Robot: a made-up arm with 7 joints.
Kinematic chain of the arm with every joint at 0, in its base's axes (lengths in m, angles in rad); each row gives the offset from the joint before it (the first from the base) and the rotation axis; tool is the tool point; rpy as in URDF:
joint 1: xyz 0 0 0.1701 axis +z
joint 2: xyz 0 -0.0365 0.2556 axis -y
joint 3: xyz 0 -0.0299 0.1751 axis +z
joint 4: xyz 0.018 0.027 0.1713 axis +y
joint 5: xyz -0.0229 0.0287 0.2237 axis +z
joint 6: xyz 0 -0.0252 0.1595 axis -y
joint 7: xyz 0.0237 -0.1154 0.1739 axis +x
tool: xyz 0 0 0 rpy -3.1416 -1.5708 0
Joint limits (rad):
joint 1: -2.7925..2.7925
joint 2: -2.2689..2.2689
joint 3: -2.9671..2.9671
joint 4: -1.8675..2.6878
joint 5: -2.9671..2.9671
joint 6: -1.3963..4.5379
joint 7: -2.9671..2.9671
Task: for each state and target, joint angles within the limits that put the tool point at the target. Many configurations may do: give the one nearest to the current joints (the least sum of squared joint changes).
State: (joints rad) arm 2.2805 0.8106 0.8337 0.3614 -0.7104 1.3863 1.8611
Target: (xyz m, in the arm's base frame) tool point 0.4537 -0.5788 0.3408
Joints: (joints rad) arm 2.0322 1.3029 0.6217 -0.1275 -0.8426 1.8410 1.8611
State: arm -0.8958 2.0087 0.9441 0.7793 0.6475 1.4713 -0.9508
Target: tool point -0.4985 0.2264 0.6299
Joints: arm -0.3767 1.9124 0.6853 1.2845 0.9763 1.9150 -0.9508
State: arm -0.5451 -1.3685 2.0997 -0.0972 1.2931 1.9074 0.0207
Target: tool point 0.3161 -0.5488 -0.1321
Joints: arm -0.8914 -2.1188 1.9798 -0.3501 1.2347 1.0801 0.0207
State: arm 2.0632 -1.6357 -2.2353 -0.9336 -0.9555 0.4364 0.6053
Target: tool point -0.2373 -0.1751 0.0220
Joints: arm 2.2639 -1.9125 -2.2964 -1.5945 -0.9784 0.5880 0.6053
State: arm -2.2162 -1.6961 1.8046 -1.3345 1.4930 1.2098 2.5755
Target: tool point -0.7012 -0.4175 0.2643
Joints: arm -2.1251 -1.6193 1.7626 -0.9771 1.6296 0.9603 2.5755
